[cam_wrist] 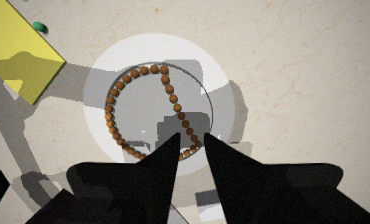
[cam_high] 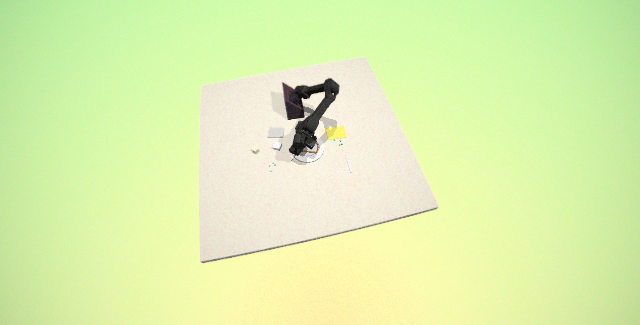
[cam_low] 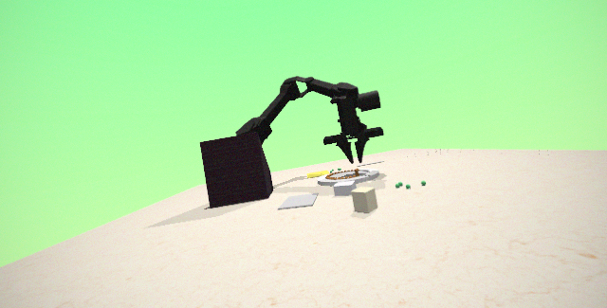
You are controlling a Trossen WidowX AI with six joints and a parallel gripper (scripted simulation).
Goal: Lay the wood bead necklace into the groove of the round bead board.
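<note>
Right now my gripper tip is 30 mm past the round white bead board, 30 mm to the right of it and 40 mm above it. Round my gripper tip: thin white strip: 120 mm ahead, 250 mm to the left, 40 mm below; then yellow card: 120 mm behind, 220 mm to the left, 40 mm below; then grey flat plate: 190 mm behind, 150 mm to the right, 40 mm below.
</note>
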